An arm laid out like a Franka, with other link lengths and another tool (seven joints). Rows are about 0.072 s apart.
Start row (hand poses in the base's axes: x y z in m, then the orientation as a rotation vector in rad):
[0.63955, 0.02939, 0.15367, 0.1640, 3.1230, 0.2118]
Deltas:
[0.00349, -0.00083, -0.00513, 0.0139, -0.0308, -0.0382]
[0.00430, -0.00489, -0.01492, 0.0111, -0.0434, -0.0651]
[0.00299, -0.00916, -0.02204, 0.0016, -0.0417, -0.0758]
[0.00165, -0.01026, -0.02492, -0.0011, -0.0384, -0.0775]
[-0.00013, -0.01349, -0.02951, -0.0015, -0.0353, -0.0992]
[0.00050, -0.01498, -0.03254, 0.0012, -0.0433, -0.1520]
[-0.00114, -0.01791, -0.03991, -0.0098, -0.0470, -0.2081]
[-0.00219, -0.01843, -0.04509, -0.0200, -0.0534, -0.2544]
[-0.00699, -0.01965, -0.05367, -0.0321, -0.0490, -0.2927]
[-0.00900, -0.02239, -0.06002, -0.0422, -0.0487, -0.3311]
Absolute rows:
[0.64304, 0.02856, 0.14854, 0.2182, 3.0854, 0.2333]
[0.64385, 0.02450, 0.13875, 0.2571, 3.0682, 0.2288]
[0.64254, 0.02023, 0.13163, 0.2737, 3.0683, 0.2139]
[0.64120, 0.01913, 0.12875, 0.2769, 3.0713, 0.2097]
[0.63942, 0.01590, 0.12416, 0.3107, 3.0698, 0.2087]
[0.64005, 0.01441, 0.12113, 0.3895, 3.0491, 0.2121]
[0.63841, 0.01148, 0.11376, 0.4732, 3.0303, 0.1942]
[0.63736, 0.01096, 0.10858, 0.5408, 3.0099, 0.1778]
[0.63256, 0.00974, 0.10000, 0.5990, 3.0012, 0.1584]
[0.63055, 0.00700, 0.09365, 0.6558, 2.9873, 0.1421]

